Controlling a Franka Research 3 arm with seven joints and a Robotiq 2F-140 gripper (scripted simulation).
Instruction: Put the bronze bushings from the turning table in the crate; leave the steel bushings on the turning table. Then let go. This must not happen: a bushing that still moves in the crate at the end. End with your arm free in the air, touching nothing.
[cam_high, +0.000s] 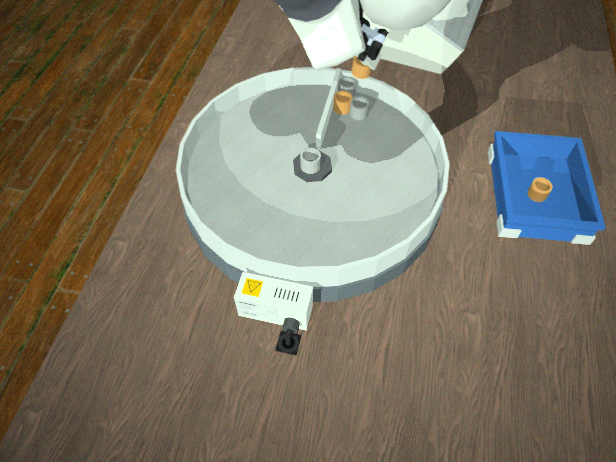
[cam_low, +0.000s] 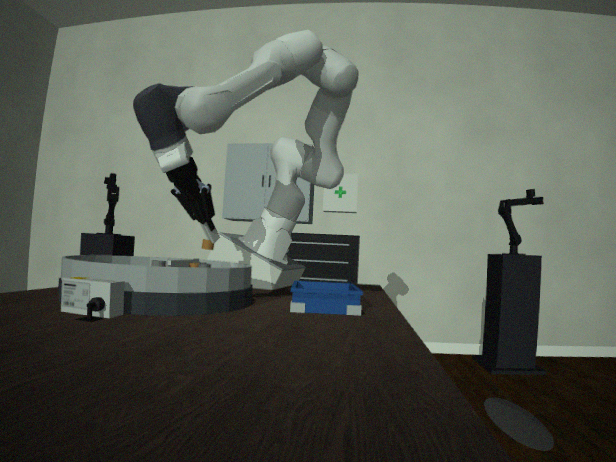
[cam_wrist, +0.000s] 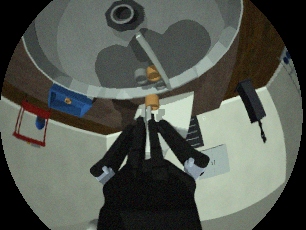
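My gripper is now 9 cm short of the blue crate, 32 cm to the right of it and 14 cm above it. Also, from my hand: round turning table 15 cm ahead, 6 cm to the right, 12 cm below.
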